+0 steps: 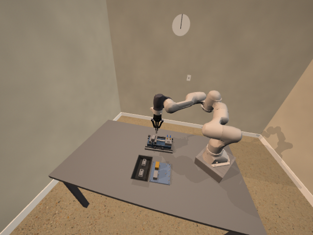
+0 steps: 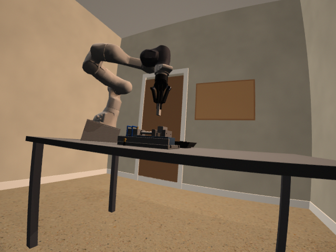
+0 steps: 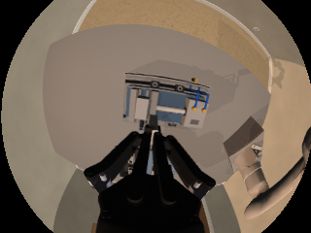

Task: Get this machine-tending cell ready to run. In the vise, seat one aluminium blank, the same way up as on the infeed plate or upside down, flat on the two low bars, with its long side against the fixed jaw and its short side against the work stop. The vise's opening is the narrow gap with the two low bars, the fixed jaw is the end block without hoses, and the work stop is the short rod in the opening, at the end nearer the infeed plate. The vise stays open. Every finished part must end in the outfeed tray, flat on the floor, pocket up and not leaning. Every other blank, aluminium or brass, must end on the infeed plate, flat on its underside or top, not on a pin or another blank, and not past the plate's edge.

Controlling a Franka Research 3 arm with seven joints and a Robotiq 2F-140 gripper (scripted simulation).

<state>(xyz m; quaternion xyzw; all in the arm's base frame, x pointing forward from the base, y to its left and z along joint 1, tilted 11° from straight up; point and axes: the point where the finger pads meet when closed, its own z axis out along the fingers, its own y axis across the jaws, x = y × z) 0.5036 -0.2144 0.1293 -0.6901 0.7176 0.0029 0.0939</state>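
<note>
Right now my hand is 4 cm past the vise and 17 cm above it. From my hand the other things lie so: brass blank (4 cm behind, 28 cm to the left, 19 cm below).
</note>
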